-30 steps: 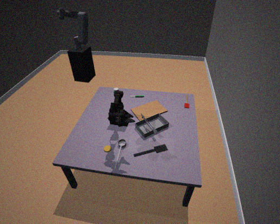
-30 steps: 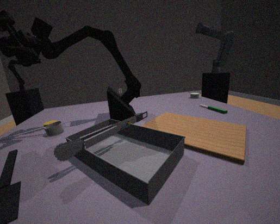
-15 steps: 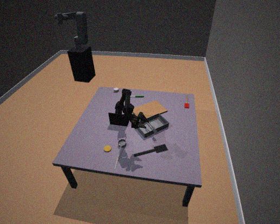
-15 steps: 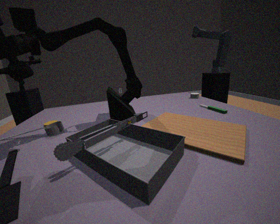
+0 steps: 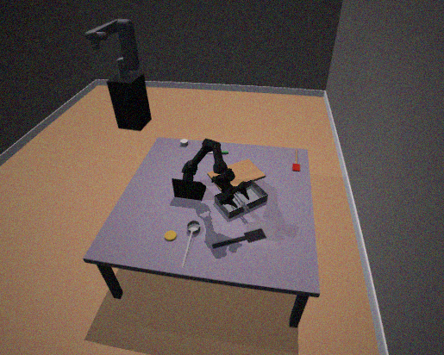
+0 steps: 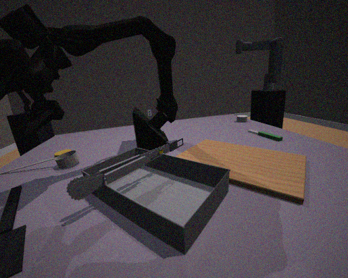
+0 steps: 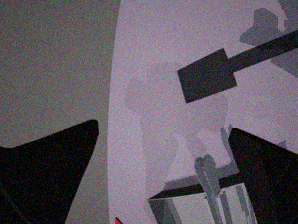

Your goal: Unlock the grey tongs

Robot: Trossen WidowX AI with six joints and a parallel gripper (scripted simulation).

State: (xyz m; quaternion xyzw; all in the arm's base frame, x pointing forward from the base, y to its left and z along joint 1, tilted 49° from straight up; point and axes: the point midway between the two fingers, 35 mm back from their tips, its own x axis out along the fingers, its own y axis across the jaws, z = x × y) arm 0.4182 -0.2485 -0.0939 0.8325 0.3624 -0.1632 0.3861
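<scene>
Right now my gripper tip is 22 cm to the right of the grey roasting tin, 18 cm above it and 5 cm past it. The rest, counted from my gripper tip: yellow disc (40 cm behind, 20 cm below, 17 cm to the right); wooden board (48 cm to the left, 20 cm below, 15 cm behind); black spatula (20 cm below, 8 cm to the right, 2 cm ahead).
</scene>
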